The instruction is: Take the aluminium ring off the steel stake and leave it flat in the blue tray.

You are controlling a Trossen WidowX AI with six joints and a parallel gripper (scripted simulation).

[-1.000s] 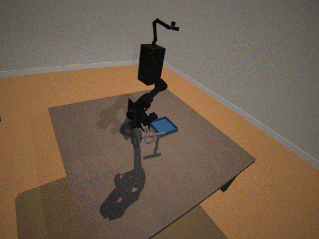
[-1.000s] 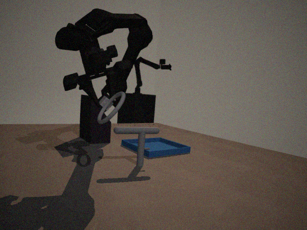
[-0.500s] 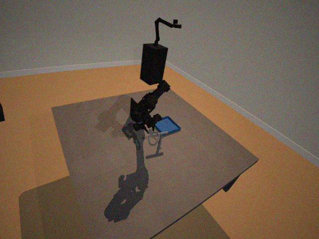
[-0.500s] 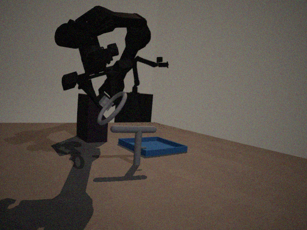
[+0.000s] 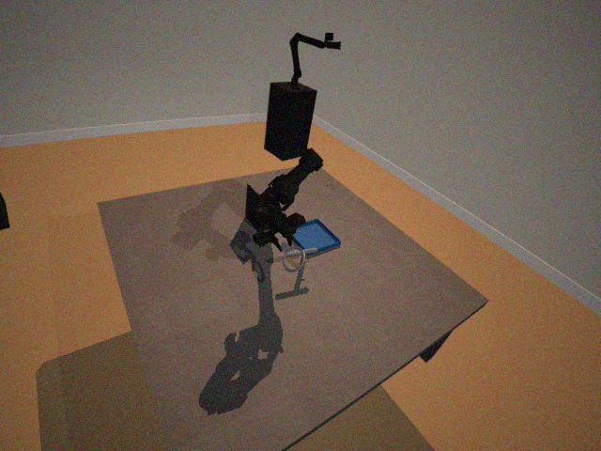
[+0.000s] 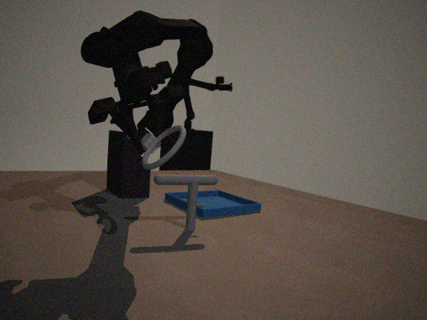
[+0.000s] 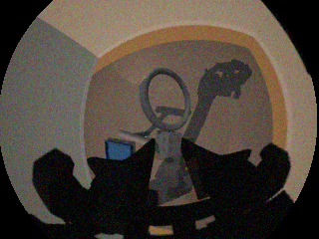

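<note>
The aluminium ring is 5 cm ahead of my gripper tip and 1 cm to the right of it. From my gripper tip the other things lie so: blue tray: 30 cm to the left, 16 cm below, 13 cm behind.
</note>
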